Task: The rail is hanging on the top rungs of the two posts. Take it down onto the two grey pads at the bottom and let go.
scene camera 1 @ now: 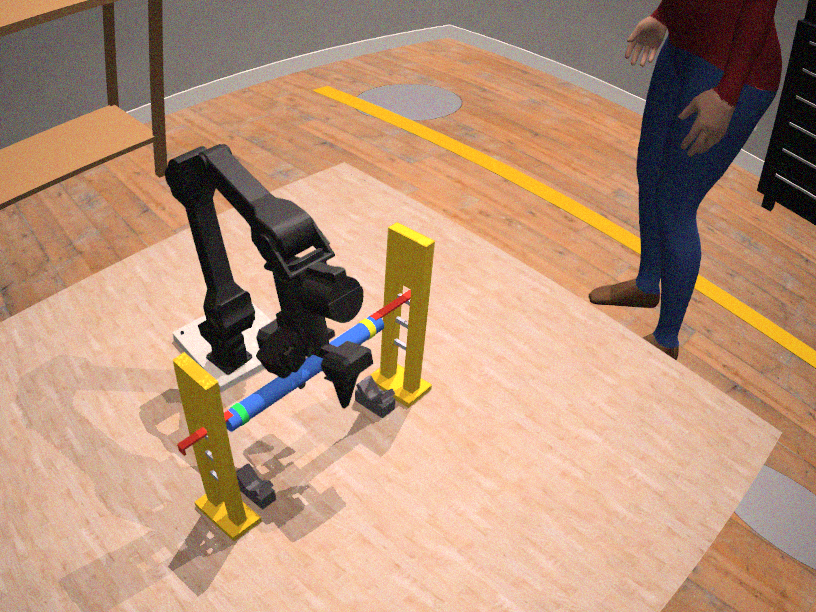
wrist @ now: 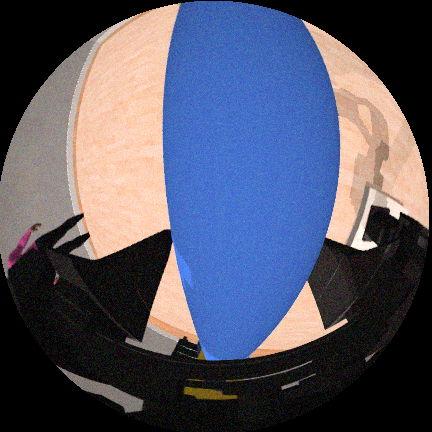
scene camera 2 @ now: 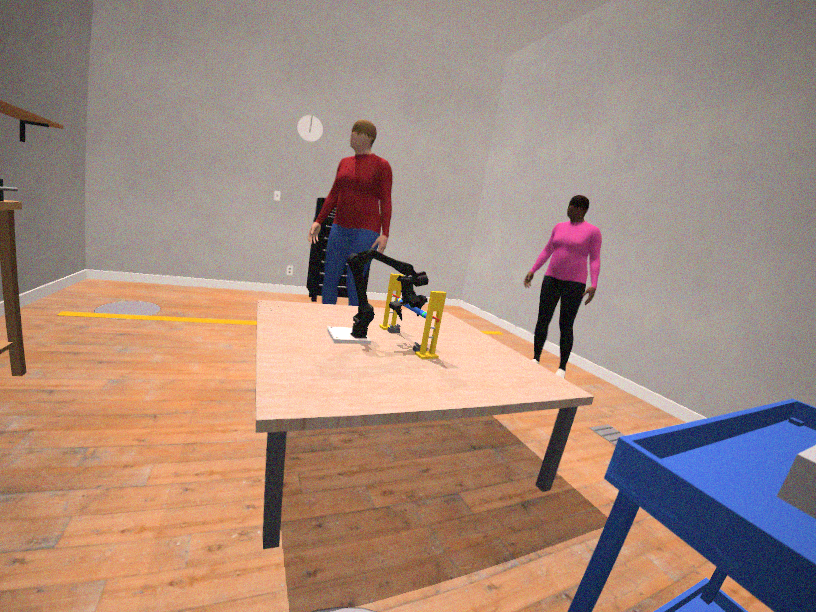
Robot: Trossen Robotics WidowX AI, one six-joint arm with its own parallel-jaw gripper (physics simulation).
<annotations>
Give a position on a yellow post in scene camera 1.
At 409, 259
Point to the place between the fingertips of my gripper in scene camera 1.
At 323, 397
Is my gripper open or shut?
Open.
</annotations>
